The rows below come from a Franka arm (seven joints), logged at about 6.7 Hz.
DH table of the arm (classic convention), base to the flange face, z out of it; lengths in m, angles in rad. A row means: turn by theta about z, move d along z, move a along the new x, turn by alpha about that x. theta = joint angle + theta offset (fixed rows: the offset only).
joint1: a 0; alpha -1.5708; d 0.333; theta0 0
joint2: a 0; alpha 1.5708; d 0; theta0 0
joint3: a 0.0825; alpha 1.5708; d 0.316; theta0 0
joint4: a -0.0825; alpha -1.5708; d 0; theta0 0
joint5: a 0; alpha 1.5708; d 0.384; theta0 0
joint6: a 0.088; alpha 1.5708; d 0; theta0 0
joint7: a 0; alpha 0; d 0.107; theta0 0
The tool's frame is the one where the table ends.
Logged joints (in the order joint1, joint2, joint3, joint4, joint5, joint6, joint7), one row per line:
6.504, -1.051, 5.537, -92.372, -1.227, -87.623, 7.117
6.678, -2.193, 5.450, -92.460, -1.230, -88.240, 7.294
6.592, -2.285, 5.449, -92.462, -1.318, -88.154, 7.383
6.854, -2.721, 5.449, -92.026, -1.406, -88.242, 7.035
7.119, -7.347, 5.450, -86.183, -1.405, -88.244, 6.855
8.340, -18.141, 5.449, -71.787, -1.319, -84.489, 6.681
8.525, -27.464, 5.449, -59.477, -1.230, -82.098, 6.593
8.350, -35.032, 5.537, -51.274, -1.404, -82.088, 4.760
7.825, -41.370, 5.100, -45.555, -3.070, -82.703, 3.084
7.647, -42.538, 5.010, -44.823, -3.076, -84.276, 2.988
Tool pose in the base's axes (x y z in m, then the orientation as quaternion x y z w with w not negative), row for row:
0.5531, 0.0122, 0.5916, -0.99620, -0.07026, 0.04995, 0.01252
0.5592, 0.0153, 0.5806, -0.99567, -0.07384, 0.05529, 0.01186
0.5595, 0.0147, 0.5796, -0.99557, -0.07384, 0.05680, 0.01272
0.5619, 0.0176, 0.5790, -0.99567, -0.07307, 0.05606, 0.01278
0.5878, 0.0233, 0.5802, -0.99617, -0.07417, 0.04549, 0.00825
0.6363, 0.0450, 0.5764, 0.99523, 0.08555, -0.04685, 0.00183
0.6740, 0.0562, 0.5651, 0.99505, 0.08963, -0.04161, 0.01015
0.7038, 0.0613, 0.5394, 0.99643, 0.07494, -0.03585, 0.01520
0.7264, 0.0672, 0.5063, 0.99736, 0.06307, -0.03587, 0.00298
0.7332, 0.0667, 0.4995, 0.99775, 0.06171, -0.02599, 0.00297
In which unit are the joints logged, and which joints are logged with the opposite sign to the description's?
The joints are logged in degrees. Opposite sign: joint2, joint3, joint5, joint6, joint7.
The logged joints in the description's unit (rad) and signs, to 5 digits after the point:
0.11352, 0.01834, -0.09664, -1.61220, 0.02142, 1.52931, -0.12422
0.11655, 0.03828, -0.09512, -1.61373, 0.02147, 1.54008, -0.12730
0.11505, 0.03988, -0.09510, -1.61377, 0.02300, 1.53858, -0.12886
0.11962, 0.04749, -0.09510, -1.60616, 0.02454, 1.54011, -0.12278
0.12425, 0.12823, -0.09512, -1.50418, 0.02452, 1.54015, -0.11964
0.14556, 0.31662, -0.09510, -1.25292, 0.02302, 1.47461, -0.11661
0.14879, 0.47934, -0.09510, -1.03807, 0.02147, 1.43288, -0.11507
0.14573, 0.61142, -0.09664, -0.89490, 0.02450, 1.43271, -0.08308
0.13657, 0.72204, -0.08901, -0.79508, 0.05358, 1.44344, -0.05383
0.13347, 0.74243, -0.08744, -0.78231, 0.05369, 1.47089, -0.05215

